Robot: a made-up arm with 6 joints.
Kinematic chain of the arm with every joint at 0, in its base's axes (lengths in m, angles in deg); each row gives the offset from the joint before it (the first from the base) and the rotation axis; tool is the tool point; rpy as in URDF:
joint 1: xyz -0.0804 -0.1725 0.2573 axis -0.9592 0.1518 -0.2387
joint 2: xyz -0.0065 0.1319 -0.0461 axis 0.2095 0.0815 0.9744
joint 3: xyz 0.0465 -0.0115 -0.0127 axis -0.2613 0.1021 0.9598
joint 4: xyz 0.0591 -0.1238 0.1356 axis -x
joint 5: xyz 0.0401 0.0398 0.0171 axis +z
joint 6: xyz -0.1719 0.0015 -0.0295 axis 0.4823 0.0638 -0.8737
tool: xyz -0.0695 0.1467 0.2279 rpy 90 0 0
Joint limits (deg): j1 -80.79..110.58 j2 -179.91..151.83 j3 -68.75..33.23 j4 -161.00..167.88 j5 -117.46..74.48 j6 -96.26..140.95
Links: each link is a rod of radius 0.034 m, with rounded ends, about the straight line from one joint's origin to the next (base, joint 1, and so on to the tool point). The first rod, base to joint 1, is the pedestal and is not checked.
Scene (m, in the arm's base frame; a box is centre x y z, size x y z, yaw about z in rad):
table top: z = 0
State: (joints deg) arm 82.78 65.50 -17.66 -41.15 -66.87 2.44
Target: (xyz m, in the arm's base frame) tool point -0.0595 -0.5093 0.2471
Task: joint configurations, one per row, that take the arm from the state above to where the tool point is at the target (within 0.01 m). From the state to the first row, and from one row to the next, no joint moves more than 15 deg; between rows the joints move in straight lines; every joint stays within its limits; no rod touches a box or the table.
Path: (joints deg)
1: 71.65 64.13 -25.29 -54.62 -64.22 9.07
2: 60.51 62.76 -32.91 -68.08 -61.58 15.71
3: 49.38 61.39 -40.54 -81.55 -58.93 22.34
4: 38.24 60.01 -48.16 -95.02 -56.29 28.97
5: 27.11 58.64 -55.79 -108.48 -53.64 35.60
6: 15.97 57.27 -63.41 -121.95 -51.00 42.24

